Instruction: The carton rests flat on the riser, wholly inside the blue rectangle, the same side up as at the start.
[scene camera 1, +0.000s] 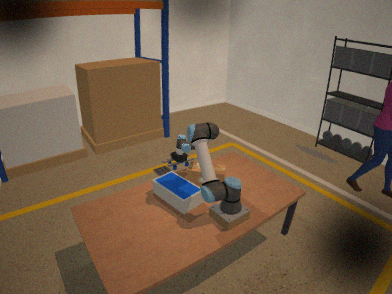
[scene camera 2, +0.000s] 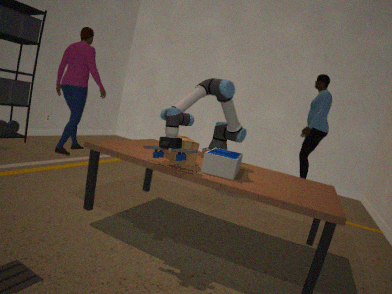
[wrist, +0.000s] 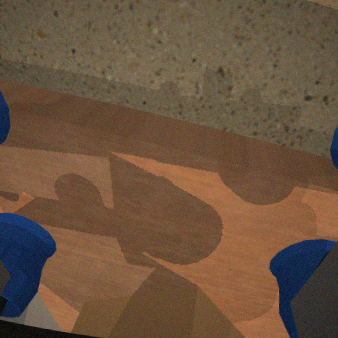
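Pixels of known places: hand at its tool point: (scene camera 1: 178, 165) (scene camera 2: 169, 158) (wrist: 163, 200); arm's base at its link origin: (scene camera 1: 230, 207).
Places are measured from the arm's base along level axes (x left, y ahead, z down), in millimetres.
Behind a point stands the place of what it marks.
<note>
The brown carton (scene camera 1: 216, 169) {x -214, y 342, z -71 mm} (scene camera 2: 189, 144) {x -78, y 526, z -59 mm} (wrist: 160, 307) {x -118, y 554, z 58 mm} stands on the table beside the riser, partly hidden by the gripper and arm. The pale riser (scene camera 1: 171, 197) {x 236, y 360, z -3 mm} (scene camera 2: 219, 168) {x 152, y 592, z 29 mm} (wrist: 41, 314) {x 39, y 439, z 64 mm} has a blue rectangle (scene camera 1: 177, 184) {x 134, y 414, z -45 mm} (scene camera 2: 225, 153) {x 141, y 431, z -44 mm} on top, with no carton on it. My gripper (scene camera 1: 180, 164) {x -121, y 716, z 23 mm} (scene camera 2: 170, 156) {x -121, y 716, z 23 mm} is open, its suction off. It hangs low near the carton, on the side facing scene camera 2. In the wrist view, blue cups frame bare tabletop and the carton's upper part; no object hangs from them. Exact cup-to-carton distance is unclear.
The wooden table (scene camera 1: 125, 230) {x 639, y 351, z 76 mm} (scene camera 2: 285, 187) {x 561, y 432, z 76 mm} (wrist: 250, 225) {x -171, y 658, z 76 mm} carries the arm's base (scene camera 1: 229, 214) {x 67, y -46, z -6 mm} beside the riser. A tall brown box (scene camera 1: 120, 100) and a black shelf rack (scene camera 1: 327, 95) stand on the floor behind. People (scene camera 2: 77, 70) (scene camera 2: 318, 117) are beyond the table.
</note>
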